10 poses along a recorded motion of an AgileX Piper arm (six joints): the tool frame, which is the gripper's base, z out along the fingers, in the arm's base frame.
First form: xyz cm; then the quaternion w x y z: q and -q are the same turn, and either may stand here.
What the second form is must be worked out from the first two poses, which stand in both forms.
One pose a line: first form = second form
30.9 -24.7 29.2 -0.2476 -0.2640 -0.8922 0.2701 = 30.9 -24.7 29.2 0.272 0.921 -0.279 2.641
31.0 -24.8 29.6 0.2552 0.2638 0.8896 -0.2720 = 31.0 -24.8 29.6 0.273 0.920 -0.281 2.626
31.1 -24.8 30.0 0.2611 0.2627 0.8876 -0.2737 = 31.1 -24.8 30.0 0.272 0.920 -0.284 2.613
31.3 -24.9 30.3 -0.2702 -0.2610 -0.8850 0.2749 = 31.3 -24.9 30.3 0.271 0.919 -0.286 2.594
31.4 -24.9 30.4 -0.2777 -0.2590 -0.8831 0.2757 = 31.4 -24.9 30.4 0.270 0.919 -0.287 2.579
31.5 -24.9 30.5 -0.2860 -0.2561 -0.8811 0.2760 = 31.5 -24.9 30.5 0.267 0.920 -0.288 2.561
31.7 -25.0 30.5 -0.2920 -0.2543 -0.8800 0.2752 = 31.7 -25.0 30.5 0.266 0.920 -0.288 2.549
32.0 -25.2 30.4 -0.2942 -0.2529 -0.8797 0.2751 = 32.0 -25.2 30.4 0.265 0.920 -0.288 2.544
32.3 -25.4 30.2 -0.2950 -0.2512 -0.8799 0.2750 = 32.3 -25.4 30.2 0.263 0.921 -0.288 2.543
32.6 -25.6 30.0 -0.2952 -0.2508 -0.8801 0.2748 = 32.6 -25.6 30.0 0.262 0.921 -0.288 2.542
